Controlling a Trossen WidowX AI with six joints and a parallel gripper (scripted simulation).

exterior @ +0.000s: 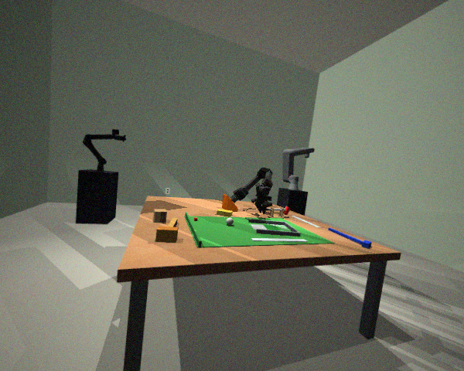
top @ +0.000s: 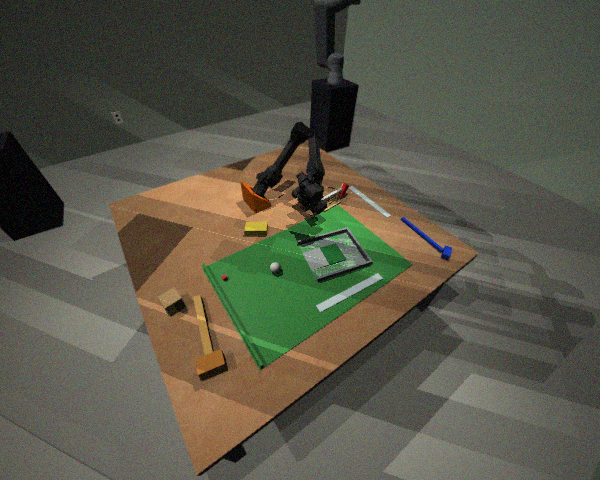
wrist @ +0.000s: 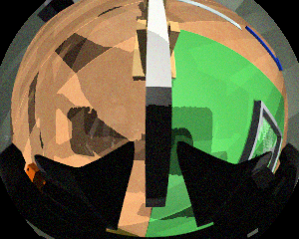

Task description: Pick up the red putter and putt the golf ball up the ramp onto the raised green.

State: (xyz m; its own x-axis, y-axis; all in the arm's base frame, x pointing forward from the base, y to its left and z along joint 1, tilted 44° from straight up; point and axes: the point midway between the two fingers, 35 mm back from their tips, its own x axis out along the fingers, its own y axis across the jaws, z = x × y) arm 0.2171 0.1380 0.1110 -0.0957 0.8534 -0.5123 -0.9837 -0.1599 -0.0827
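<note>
Right now my gripper tip is 280 mm to the left of the yellow block, 40 mm past it and 20 mm above it. Round my gripper tip: wooden stand (130 mm to the left, 20 mm behind); green mat (260 mm ahead, 180 mm to the right, 30 mm below); red putter (110 mm to the left, 30 mm above, 20 mm behind).
</note>
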